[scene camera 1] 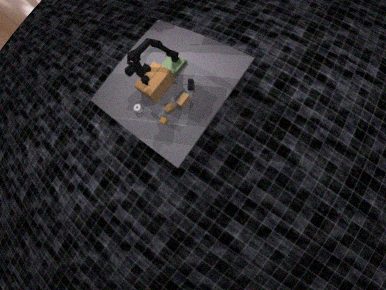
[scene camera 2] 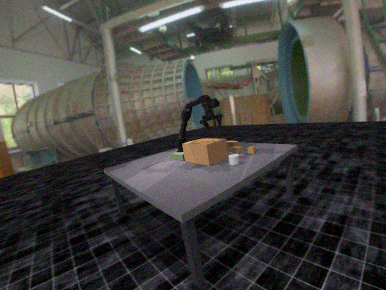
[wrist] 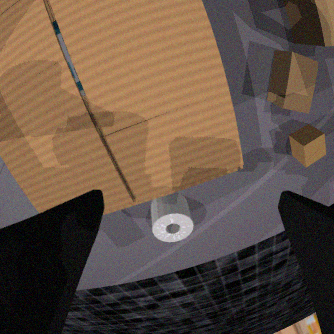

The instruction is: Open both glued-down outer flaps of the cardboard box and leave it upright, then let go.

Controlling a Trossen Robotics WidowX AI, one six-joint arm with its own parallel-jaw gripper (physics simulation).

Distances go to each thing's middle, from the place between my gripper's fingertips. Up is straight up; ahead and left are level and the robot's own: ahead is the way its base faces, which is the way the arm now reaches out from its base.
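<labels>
White ring [wrist: 171, 221]: 20 cm ahead of my hand, 5 cm to the right of it, 21 cm below it.
</labels>
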